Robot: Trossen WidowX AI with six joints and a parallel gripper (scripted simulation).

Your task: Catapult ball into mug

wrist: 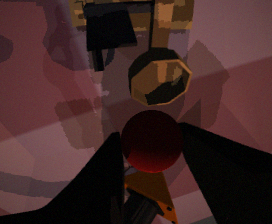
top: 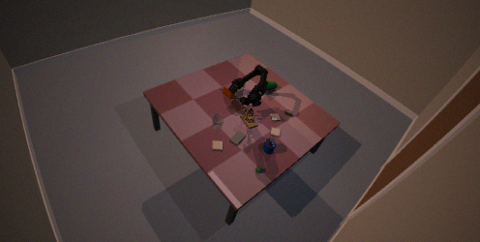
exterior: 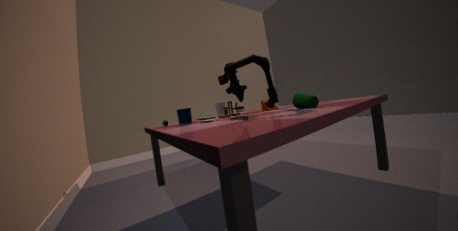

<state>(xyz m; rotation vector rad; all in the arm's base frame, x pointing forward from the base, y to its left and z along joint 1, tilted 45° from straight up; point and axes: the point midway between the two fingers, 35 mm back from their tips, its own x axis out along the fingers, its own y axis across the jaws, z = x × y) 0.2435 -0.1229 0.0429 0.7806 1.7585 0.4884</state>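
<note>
Now: the catapult 6 cm ahead of my gripper tip, 2 cm to the right of it and 5 cm below it. Round my gripper tip: pale cup 2 cm behind, 31 cm to the right, 7 cm below; dark plate 16 cm ahead, 25 cm to the right, 10 cm below; red ball 1 cm above.
</note>
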